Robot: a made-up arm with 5 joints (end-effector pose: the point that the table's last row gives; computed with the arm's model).
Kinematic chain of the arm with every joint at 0, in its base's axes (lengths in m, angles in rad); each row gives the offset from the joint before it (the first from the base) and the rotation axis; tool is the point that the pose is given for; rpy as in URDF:
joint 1: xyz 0.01 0 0.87 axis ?
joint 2: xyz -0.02 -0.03 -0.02 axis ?
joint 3: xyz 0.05 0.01 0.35 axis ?
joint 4: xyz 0.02 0 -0.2 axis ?
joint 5: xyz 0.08 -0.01 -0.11 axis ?
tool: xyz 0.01 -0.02 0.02 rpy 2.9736 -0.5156 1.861
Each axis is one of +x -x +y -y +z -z.
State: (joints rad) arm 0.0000 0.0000 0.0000 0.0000 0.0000
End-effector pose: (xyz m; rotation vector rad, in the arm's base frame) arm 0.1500 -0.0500 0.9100 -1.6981 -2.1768 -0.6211
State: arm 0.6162 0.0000 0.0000 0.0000 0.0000
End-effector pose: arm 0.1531 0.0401 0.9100 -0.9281 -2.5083 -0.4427
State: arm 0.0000 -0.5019 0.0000 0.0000 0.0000
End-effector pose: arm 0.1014 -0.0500 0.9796 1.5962 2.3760 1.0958
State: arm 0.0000 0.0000 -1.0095 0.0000 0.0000
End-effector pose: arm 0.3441 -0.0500 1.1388 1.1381 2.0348 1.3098
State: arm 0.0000 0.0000 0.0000 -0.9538 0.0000
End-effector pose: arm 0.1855 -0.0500 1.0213 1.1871 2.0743 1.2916
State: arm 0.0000 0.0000 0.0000 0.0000 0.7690
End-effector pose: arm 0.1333 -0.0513 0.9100 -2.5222 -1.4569 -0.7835
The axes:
joint 1: +z
joint 2: +y
joint 3: +y
joint 4: +y
joint 5: -z

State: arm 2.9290 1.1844 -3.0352 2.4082 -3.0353
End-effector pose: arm -0.4997 0.1193 0.8955 1.8335 1.9966 1.1250
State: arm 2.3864 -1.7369 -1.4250 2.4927 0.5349
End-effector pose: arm 0.2499 -0.1540 1.0190 0.7411 -2.0418 -0.6909
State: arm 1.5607 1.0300 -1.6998 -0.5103 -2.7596
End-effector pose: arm 0.0234 0.5585 0.8810 -2.0939 0.4878 -0.4279
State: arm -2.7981 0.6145 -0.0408 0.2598 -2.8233
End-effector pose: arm -0.1018 -0.0316 0.8110 1.2945 2.2062 1.5761
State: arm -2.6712 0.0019 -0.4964 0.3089 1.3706
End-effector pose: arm -0.2069 -0.0612 0.9564 1.0802 -2.1671 0.1200
